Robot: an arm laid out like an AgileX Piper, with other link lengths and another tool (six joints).
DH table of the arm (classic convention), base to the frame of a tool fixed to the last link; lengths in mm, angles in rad. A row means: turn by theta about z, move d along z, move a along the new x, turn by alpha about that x. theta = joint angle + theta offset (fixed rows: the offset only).
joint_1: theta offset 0; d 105.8; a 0; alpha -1.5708
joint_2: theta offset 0.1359; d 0; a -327.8; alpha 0
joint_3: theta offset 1.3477; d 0; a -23.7; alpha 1.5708
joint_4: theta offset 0; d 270.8; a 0; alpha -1.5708
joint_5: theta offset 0; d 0; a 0; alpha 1.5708
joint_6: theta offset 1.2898; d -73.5; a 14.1; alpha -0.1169
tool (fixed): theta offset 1.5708; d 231.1; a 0; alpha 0
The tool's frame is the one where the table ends.
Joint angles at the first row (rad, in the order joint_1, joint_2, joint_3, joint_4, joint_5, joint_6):
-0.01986 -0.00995 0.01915 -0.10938 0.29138 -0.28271
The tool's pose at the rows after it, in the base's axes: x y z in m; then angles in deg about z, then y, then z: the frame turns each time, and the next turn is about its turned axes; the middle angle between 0 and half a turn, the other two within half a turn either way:
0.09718 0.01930 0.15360 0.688 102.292 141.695
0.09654 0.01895 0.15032 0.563 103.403 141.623
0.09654 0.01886 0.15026 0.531 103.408 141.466
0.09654 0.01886 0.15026 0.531 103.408 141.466
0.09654 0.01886 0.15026 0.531 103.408 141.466
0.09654 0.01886 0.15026 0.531 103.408 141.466
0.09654 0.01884 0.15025 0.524 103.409 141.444
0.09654 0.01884 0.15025 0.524 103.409 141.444
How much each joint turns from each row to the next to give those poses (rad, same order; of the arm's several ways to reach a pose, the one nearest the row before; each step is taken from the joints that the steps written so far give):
0.00091 0.00000 0.00924 -0.00722 0.08559 -0.00238
0.00007 0.00002 0.00105 -0.00117 0.01838 -0.00082
-0.00003 0.00003 0.00002 -0.00200 -0.00008 -0.00071
0.00000 0.00000 0.00000 0.00000 0.00000 0.00000
0.00000 0.00000 0.00000 0.00000 0.00000 0.00000
0.00000 0.00000 0.00000 0.00000 0.00000 0.00000
0.00001 0.00000 0.00000 -0.00041 0.00001 0.00004
0.00000 0.00000 0.00000 0.00000 0.00000 0.00000

